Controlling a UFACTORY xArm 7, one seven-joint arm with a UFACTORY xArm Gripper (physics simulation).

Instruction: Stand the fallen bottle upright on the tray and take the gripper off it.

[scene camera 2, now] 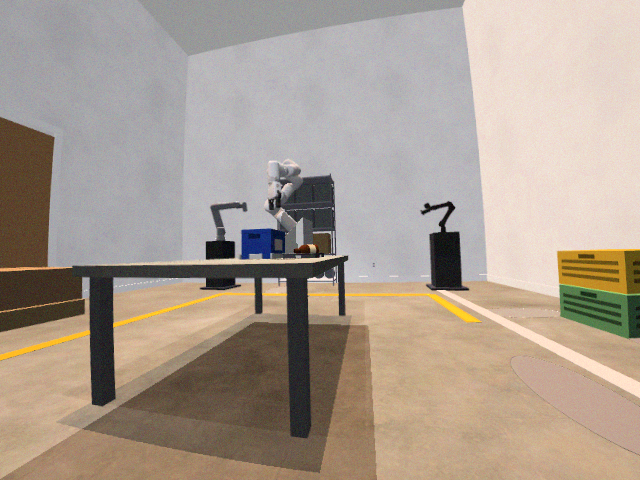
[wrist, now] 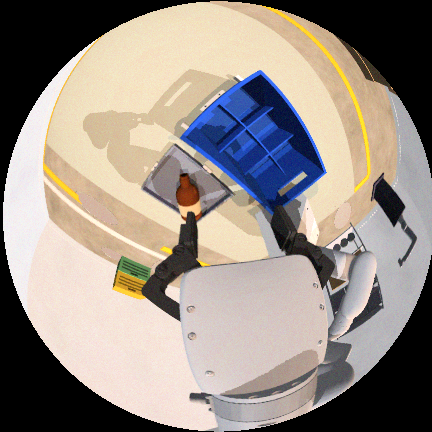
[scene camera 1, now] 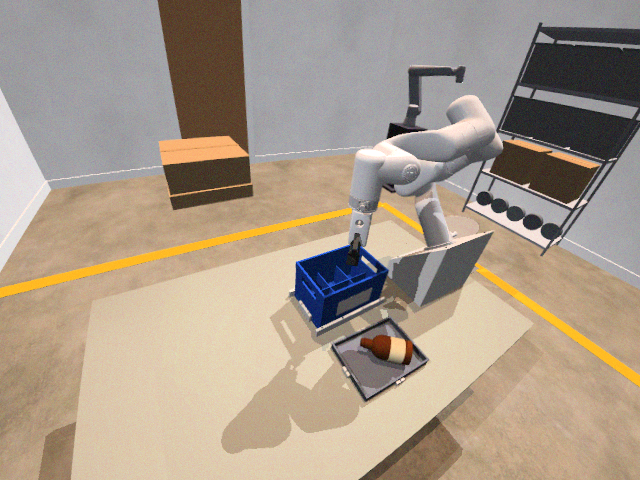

Scene:
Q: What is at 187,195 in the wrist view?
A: A brown bottle.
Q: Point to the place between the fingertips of my gripper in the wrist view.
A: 235,217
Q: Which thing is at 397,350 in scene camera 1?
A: A brown bottle.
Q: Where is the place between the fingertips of my gripper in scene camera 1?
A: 353,254

